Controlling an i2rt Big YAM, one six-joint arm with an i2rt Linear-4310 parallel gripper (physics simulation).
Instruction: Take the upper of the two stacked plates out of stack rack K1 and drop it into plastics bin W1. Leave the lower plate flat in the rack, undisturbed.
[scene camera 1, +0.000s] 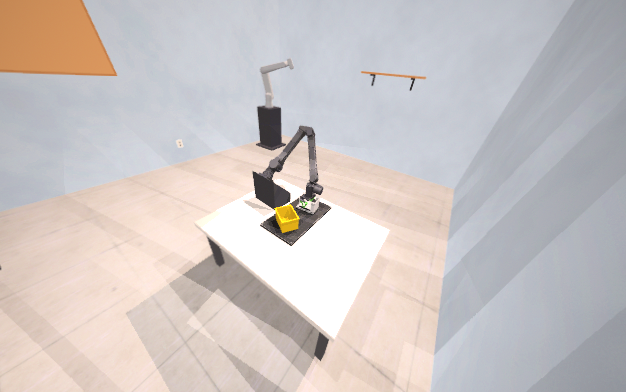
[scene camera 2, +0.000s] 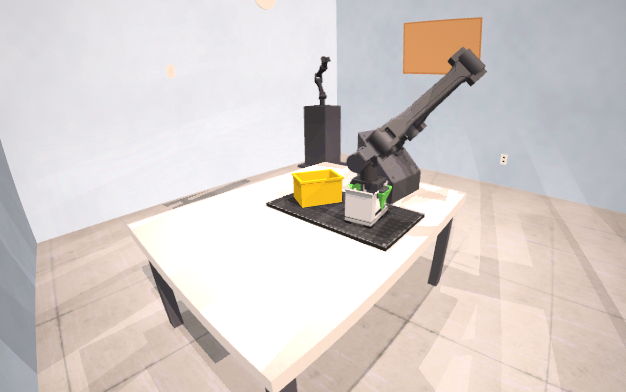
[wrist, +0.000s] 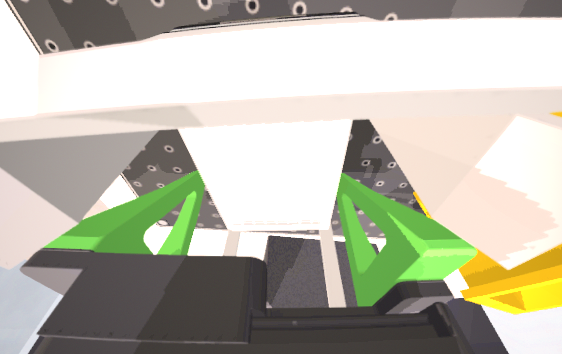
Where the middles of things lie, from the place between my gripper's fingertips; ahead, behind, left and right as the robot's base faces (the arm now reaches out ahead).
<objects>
The white plate (wrist: 279, 176) lies 2 cm ahead of my hand and 1 cm above it.
</objects>
